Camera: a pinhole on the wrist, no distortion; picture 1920 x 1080 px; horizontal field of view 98.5 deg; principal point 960.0 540.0 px. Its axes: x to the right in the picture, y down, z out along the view. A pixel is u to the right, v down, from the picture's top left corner.
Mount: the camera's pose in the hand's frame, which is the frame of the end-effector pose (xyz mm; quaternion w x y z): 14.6 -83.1 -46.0 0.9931 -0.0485 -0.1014 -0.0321
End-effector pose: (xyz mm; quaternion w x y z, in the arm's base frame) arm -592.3 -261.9 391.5 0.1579 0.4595 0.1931 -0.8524
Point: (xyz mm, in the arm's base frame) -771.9 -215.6 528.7
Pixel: 997.7 216.7
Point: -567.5 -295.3 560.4
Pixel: 261.7 873.3
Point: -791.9 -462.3 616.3
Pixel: 951.5 709.3
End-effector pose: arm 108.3 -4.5 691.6 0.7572 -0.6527 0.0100 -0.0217
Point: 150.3 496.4 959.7
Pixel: 1157.7 303.6
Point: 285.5 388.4 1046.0
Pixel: 1454.9 82.9
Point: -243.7 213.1 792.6
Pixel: 172.3 432.4
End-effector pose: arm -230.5 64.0 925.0 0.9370 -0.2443 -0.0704 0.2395
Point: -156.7 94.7 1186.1
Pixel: 1386.2 297.6
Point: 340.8 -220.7 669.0
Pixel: behind the camera
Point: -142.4 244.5 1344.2
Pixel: 1449.2 438.9
